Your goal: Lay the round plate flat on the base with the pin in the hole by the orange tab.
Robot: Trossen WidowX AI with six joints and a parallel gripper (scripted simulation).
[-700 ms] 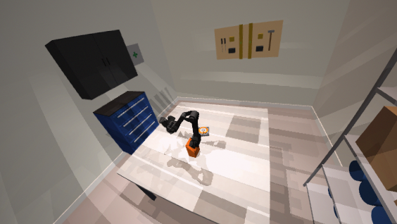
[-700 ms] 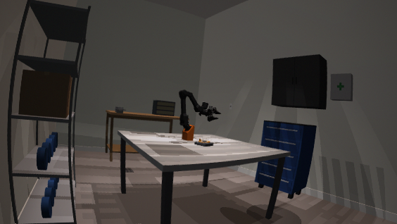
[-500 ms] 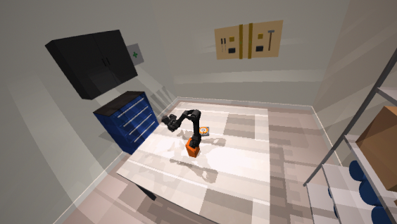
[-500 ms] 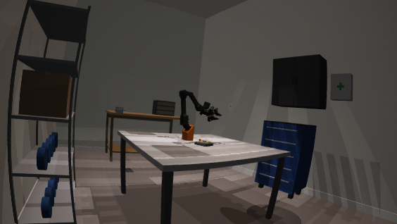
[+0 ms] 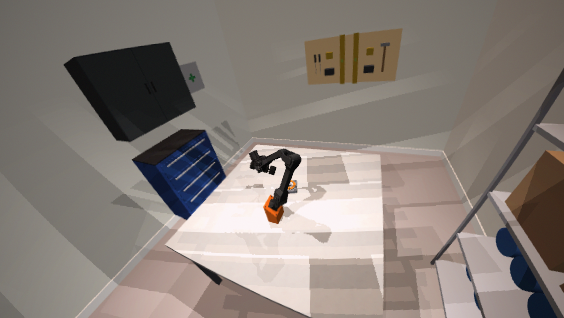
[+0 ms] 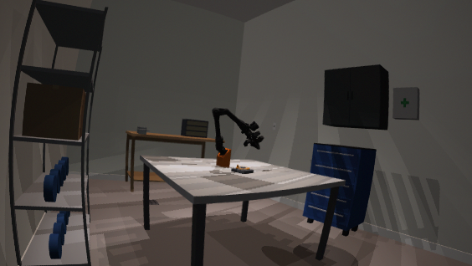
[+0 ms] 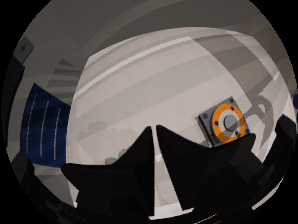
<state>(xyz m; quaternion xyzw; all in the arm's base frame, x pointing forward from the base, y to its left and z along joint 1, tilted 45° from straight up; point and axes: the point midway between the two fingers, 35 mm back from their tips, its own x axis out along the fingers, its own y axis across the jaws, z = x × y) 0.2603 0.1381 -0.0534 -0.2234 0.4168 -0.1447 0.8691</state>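
Right now my gripper tip is 170 mm to the left of the round plate, 150 mm above it and 20 mm past it. From my gripper tip the other things lie so: square base: 160 mm to the right, 160 mm below.
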